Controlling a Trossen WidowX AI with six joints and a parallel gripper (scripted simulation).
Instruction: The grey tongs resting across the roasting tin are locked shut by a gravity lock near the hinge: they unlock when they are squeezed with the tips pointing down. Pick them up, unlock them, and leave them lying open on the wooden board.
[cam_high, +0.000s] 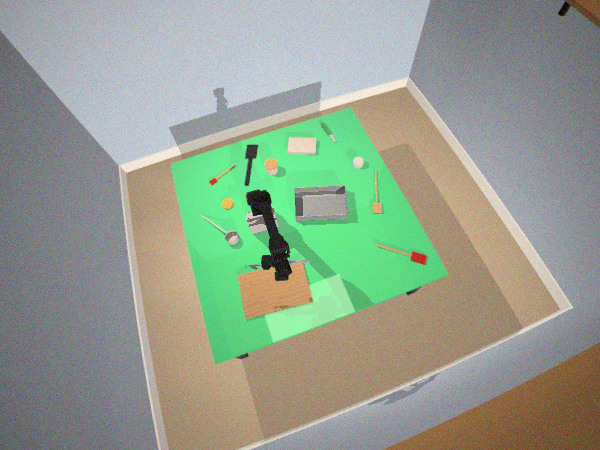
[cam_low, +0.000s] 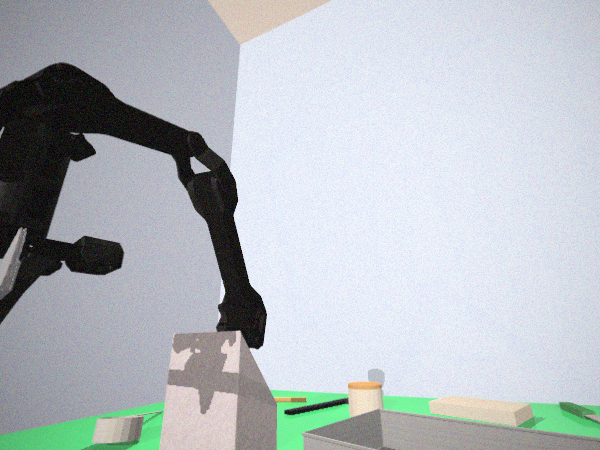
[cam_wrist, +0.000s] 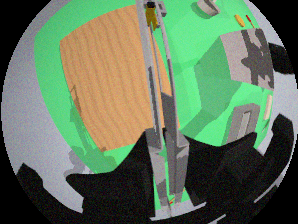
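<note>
Now: the wooden board 160 mm below my gripper tip, 70 mm behind it and 50 mm to the right of it. Round my gripper tip: black spatula (800 mm to the left, 160 mm below, 40 mm behind); then roasting tin (360 mm to the left, 310 mm ahead, 140 mm below); then red spatula (670 mm ahead, 160 mm below, 70 mm to the right).
</note>
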